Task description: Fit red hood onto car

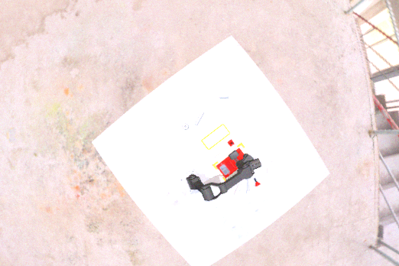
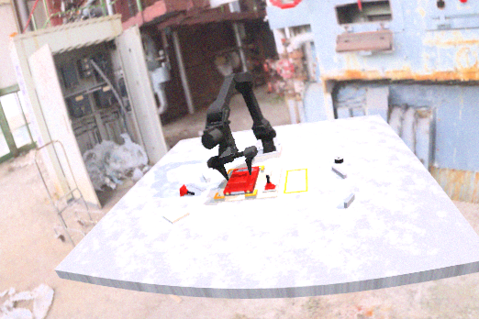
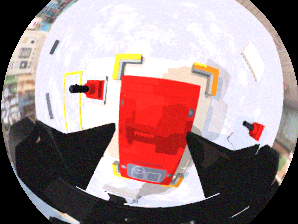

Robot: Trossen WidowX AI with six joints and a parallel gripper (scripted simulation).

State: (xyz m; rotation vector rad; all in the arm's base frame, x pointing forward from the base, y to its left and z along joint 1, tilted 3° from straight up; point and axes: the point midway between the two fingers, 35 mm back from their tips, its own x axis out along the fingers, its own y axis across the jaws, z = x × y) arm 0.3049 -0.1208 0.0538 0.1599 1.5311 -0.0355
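My gripper tip is right at the red hood. Round my gripper tip: pale flat piece 15 cm ahead, 23 cm to the right, 4 cm below; black ring 9 cm behind, 40 cm to the left, 4 cm below.
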